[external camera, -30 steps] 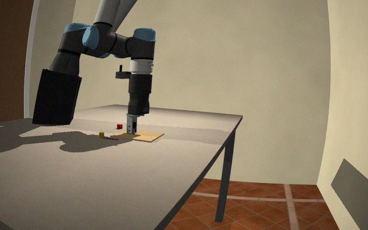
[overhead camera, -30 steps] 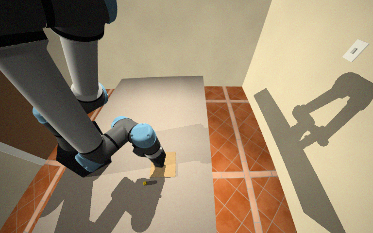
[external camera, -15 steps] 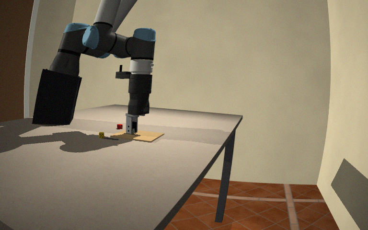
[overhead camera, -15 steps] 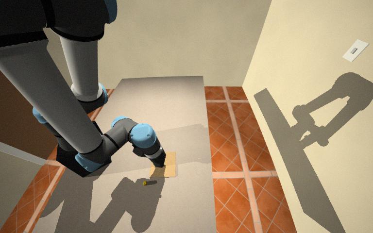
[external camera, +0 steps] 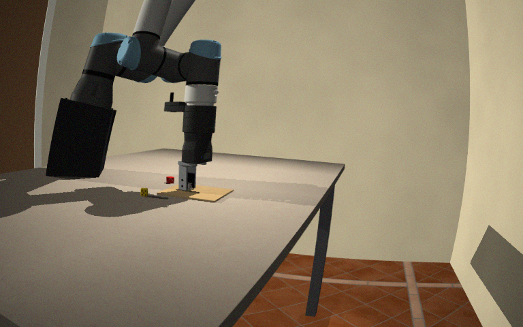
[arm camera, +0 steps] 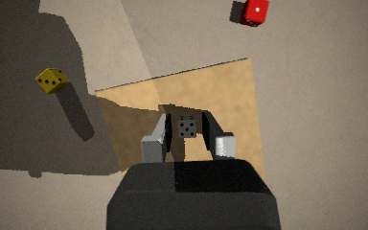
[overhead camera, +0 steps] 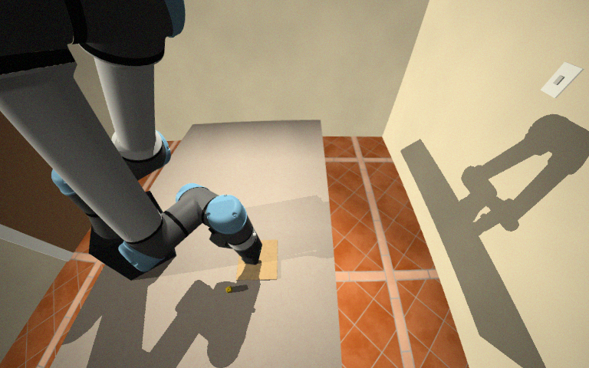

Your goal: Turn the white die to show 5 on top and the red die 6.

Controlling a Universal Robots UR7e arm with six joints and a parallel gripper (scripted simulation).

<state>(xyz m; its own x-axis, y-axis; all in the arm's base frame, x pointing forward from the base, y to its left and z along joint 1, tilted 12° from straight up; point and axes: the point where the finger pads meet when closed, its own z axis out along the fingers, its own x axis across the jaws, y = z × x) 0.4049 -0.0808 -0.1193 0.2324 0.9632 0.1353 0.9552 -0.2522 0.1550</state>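
Now: hand 1 cm above the white die. The rest, counted from my hand: yellow die: 10 cm to the right, 7 cm behind, 2 cm below; then red die: 8 cm to the left, 7 cm behind, 2 cm below; then tan mat: 2 cm below, 2 cm ahead, 1 cm to the right.
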